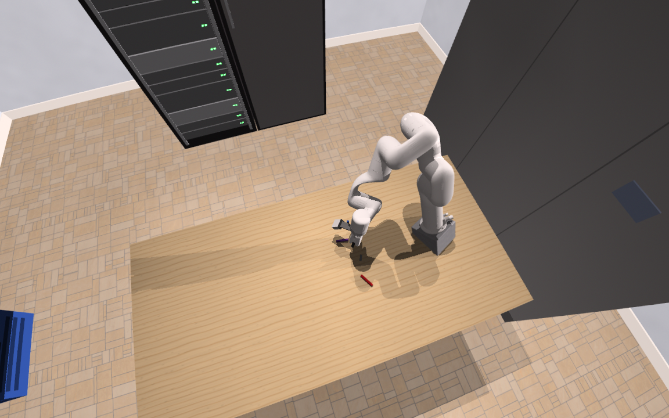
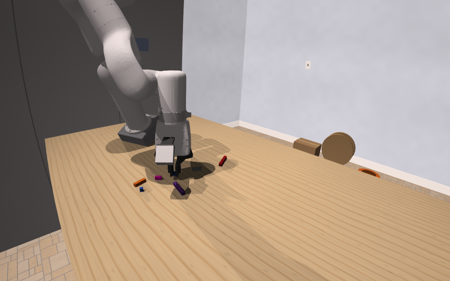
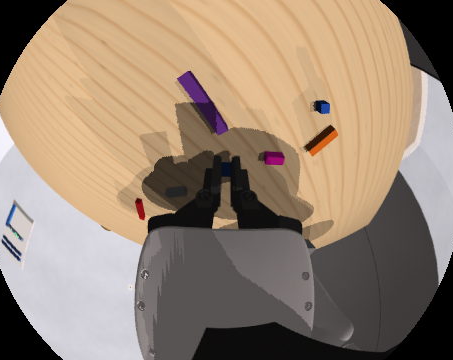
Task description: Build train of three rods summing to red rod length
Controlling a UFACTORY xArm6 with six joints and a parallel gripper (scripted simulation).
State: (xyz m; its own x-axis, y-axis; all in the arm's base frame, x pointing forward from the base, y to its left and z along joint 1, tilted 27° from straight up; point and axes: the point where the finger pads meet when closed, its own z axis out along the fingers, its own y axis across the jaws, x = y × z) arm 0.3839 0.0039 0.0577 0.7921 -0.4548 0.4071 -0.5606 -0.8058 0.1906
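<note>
Now: hand 20 mm past the magenta rod, 50 mm to the left of it and 30 mm above it. Round my hand: purple rod: 60 mm ahead, 20 mm to the right, 30 mm below; then orange rod: 30 mm behind, 100 mm to the right, 30 mm below; then grey rod: 10 mm behind, 90 mm to the left, 30 mm below.
</note>
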